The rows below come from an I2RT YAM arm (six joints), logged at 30 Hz.
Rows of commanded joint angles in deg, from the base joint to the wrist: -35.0, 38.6, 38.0, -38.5, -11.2, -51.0; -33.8, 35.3, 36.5, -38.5, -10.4, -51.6; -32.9, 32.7, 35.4, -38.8, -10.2, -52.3; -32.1, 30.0, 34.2, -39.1, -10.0, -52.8; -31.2, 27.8, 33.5, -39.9, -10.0, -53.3; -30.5, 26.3, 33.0, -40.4, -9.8, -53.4; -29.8, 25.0, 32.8, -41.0, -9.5, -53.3; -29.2, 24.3, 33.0, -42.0, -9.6, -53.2; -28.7, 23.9, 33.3, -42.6, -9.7, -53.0; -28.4, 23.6, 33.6, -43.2, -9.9, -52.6; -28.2, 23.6, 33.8, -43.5, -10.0, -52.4; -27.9, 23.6, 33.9, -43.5, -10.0, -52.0; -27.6, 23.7, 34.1, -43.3, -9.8, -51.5; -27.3, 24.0, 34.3, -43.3, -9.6, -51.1; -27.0, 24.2, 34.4, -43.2, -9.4, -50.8; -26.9, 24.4, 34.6, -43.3, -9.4, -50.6; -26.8, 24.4, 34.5, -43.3, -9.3, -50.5; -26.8, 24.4, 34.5, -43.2, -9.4, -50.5
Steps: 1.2, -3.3, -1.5, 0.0, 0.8, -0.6; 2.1, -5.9, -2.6, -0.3, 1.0, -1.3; 2.9, -8.6, -3.8, -0.6, 1.2, -1.8; 3.8, -10.8, -4.5, -1.4, 1.2, -2.3; 4.5, -12.3, -5.0, -1.9, 1.4, -2.4; 5.2, -13.6, -5.2, -2.5, 1.7, -2.3; 5.8, -14.3, -5.0, -3.5, 1.6, -2.2; 6.3, -14.7, -4.7, -4.1, 1.5, -2.0; 6.6, -15.0, -4.4, -4.7, 1.3, -1.6; 6.8, -15.0, -4.2, -5.0, 1.2, -1.4; 7.1, -15.0, -4.1, -5.0, 1.2, -1.0; 7.4, -14.9, -3.9, -4.8, 1.4, -0.5; 7.7, -14.6, -3.7, -4.8, 1.6, -0.1; 8.0, -14.4, -3.6, -4.7, 1.8, 0.2; 8.1, -14.2, -3.4, -4.8, 1.8, 0.4; 8.2, -14.2, -3.5, -4.8, 1.9, 0.5; 8.2, -14.2, -3.5, -4.7, 1.8, 0.5
